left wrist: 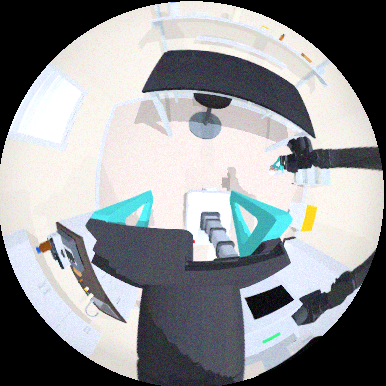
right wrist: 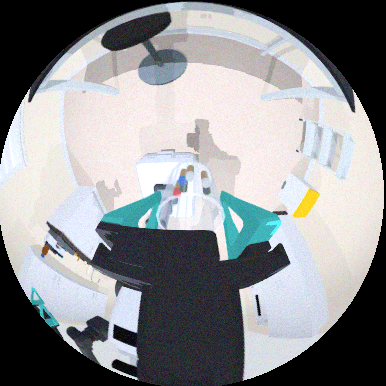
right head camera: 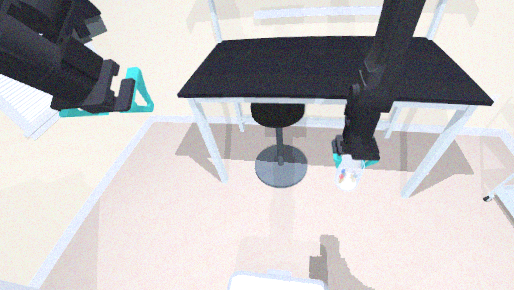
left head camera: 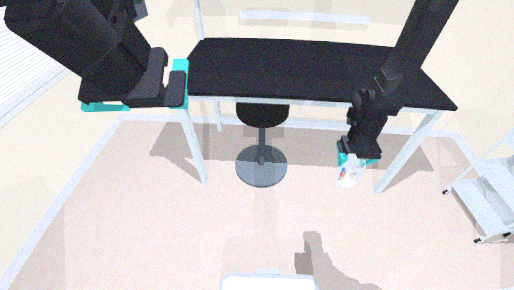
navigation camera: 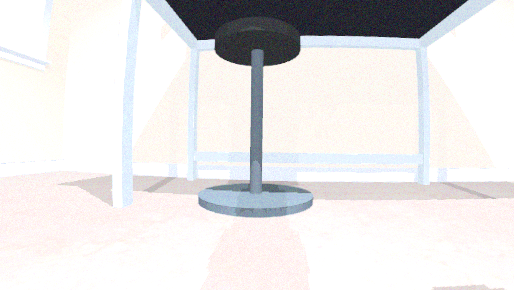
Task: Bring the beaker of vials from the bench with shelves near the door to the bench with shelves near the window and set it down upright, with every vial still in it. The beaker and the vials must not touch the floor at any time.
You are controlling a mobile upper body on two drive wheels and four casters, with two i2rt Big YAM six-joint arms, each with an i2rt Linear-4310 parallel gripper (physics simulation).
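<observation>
The clear beaker (left head camera: pixel 348 176) (right head camera: pixel 347 178) (right wrist: pixel 192 212) hangs over the floor, in front of the right part of the black bench (left head camera: pixel 280 65) (right head camera: pixel 290 65) (left wrist: pixel 220 75) and below its top. Several vials (right wrist: pixel 181 180) with blue, red and pale caps stand inside it. My right gripper (left head camera: pixel 356 159) (right head camera: pixel 354 161) (right wrist: pixel 190 194) is shut on the beaker, which looks roughly upright. My left gripper (left head camera: pixel 142 97) (right head camera: pixel 112 104) (left wrist: pixel 190 194) is open with nothing between its fingers, at the left in the head views. A bright window (left wrist: pixel 50 107) shows left of the bench in the left wrist view.
A stool (left head camera: pixel 261 162) (right head camera: pixel 280 165) (navigation camera: pixel 256 120) stands at the bench's front, its seat partly under the top. Bench legs (left head camera: pixel 194 145) (right head camera: pixel 440 150) flank it. A white cart (left head camera: pixel 480 200) is at the right. A yellow-topped white box (left wrist: pixel 309 218) (right wrist: pixel 306 202) shows in both wrist views.
</observation>
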